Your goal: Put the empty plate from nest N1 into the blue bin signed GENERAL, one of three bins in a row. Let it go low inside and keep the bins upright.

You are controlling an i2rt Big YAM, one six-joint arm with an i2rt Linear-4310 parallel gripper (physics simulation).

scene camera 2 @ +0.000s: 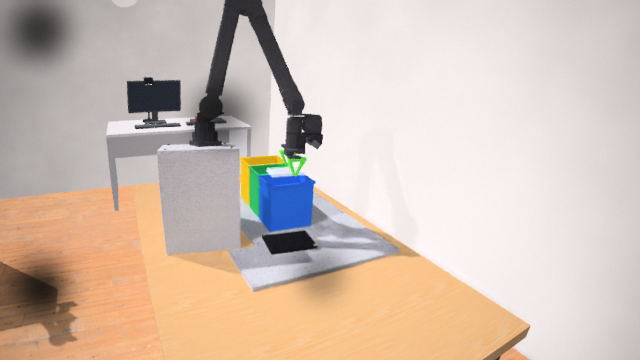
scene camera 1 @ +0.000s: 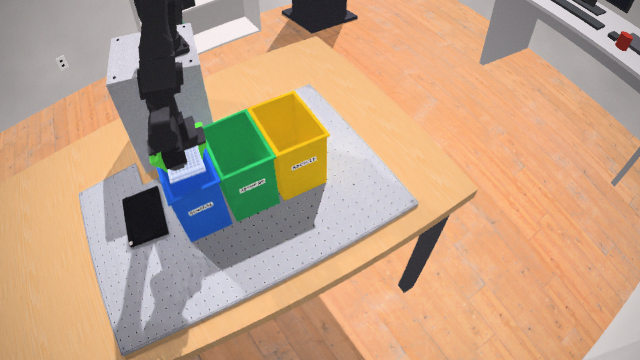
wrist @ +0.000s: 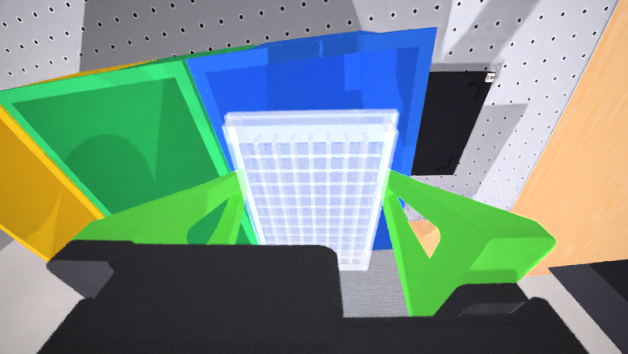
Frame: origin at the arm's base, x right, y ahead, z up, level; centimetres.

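Seen in the pictures: gripper, fingertip midpoint: (scene camera 2: 291, 172) (wrist: 313, 177); arm's base, link origin: (scene camera 2: 205, 145).
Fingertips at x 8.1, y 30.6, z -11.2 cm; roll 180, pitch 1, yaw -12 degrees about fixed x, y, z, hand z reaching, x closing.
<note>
Pixels of each thing's top centre, then the offset from my fingertips to it. Level surfaces: height alone.
- blue bin, top centre: (wrist: 321, 182) (scene camera 1: 183, 164) (scene camera 2: 286, 178) dx +0.1, dy -2.1, dz -2.1 cm
- black nest, top centre: (wrist: 433, 132) (scene camera 1: 142, 213) (scene camera 2: 289, 239) dx +15.8, dy -9.1, dz -18.6 cm
- green bin, top centre: (wrist: 159, 195) (scene camera 1: 234, 141) (scene camera 2: 274, 168) dx -13.1, dy -0.6, dz -2.1 cm
- yellow bin, top centre: (wrist: 27, 205) (scene camera 1: 286, 120) (scene camera 2: 263, 160) dx -26.3, dy +0.8, dz -2.1 cm
- perforated grey board, surface height: dz -20.0 cm
My gripper (scene camera 1: 183, 155) (scene camera 2: 291, 169) (wrist: 313, 177) has green fingers and is shut on the clear, white-looking plate (scene camera 1: 187, 171) (scene camera 2: 276, 171) (wrist: 310, 200), held by its two long sides. The plate looks about level and is over the mouth of the blue bin (scene camera 1: 205, 222) (scene camera 2: 287, 205) (wrist: 300, 82), near rim height. In the wrist view its left edge overlaps the rim beside the green bin; whether they touch cannot be told. The blue bin stands upright with its sign on the front. The black nest (scene camera 1: 145, 220) (scene camera 2: 289, 242) (wrist: 450, 125) beside it holds no plate.
The green bin (scene camera 1: 250, 202) (scene camera 2: 255, 197) (wrist: 125, 140) and the yellow bin (scene camera 1: 302, 182) (scene camera 2: 245, 182) (wrist: 30, 200) stand upright in the row beside the blue one. All stand on a perforated grey board (scene camera 1: 360, 190) (scene camera 2: 270, 277). The arm's grey pedestal (scene camera 1: 122, 105) (scene camera 2: 200, 200) is behind.
</note>
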